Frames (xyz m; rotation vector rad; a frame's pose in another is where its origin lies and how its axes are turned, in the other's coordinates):
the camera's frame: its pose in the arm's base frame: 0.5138 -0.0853 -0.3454 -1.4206 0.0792 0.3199
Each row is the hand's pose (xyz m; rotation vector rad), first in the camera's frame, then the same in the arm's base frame.
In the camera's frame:
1: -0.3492 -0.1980 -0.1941 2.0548 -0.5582 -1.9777
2: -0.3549 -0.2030 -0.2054 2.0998 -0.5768 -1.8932
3: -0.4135 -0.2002 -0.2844 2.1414 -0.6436 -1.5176
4: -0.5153 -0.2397 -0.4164 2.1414 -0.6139 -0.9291
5: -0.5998 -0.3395 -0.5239 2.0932 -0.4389 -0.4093
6: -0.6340 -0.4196 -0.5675 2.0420 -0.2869 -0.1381
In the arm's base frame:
1: 0.2592 -0.3577 -0.1008 1.0245 -1.0773 -0.8828
2: 0.2567 -0.3703 -0.0964 1.0402 -1.0386 -0.8218
3: 0.2107 -0.4573 -0.0970 0.9812 -0.8910 -0.5545
4: 0.1419 -0.6084 -0.0549 0.8569 -0.5797 -0.1927
5: 0.1023 -0.7395 0.0446 0.7259 -0.2049 0.0587
6: 0.0967 -0.7972 0.1229 0.6438 0.0334 0.1603

